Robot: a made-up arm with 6 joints.
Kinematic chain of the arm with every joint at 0, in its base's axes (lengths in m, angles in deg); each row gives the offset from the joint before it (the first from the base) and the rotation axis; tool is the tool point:
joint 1: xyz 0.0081 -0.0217 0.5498 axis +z
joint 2: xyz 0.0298 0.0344 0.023 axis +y
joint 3: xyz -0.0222 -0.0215 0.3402 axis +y
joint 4: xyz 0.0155 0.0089 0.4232 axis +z
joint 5: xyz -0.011 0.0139 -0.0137 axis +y
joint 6: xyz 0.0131 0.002 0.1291 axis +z
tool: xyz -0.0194 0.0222 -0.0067
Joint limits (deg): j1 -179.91..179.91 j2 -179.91..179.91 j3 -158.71..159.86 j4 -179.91..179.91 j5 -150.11..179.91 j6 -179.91..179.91
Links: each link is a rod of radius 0.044 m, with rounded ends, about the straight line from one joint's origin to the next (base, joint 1, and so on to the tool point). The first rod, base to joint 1, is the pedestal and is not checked.
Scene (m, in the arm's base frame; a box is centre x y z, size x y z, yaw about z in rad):
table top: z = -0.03
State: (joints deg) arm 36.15 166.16 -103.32 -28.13 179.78 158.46
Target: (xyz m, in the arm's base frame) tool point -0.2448 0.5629 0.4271
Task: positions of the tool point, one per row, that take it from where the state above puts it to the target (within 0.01 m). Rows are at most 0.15 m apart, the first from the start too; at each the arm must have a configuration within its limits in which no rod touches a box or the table.
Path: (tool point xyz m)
1: 0.2709 0.3077 0.3905
2: 0.2181 0.3924 0.3888
3: 0.1376 0.4697 0.3914
4: 0.0303 0.5299 0.3986
5: -0.0998 0.5637 0.4104
6: -0.2448 0.5629 0.4271

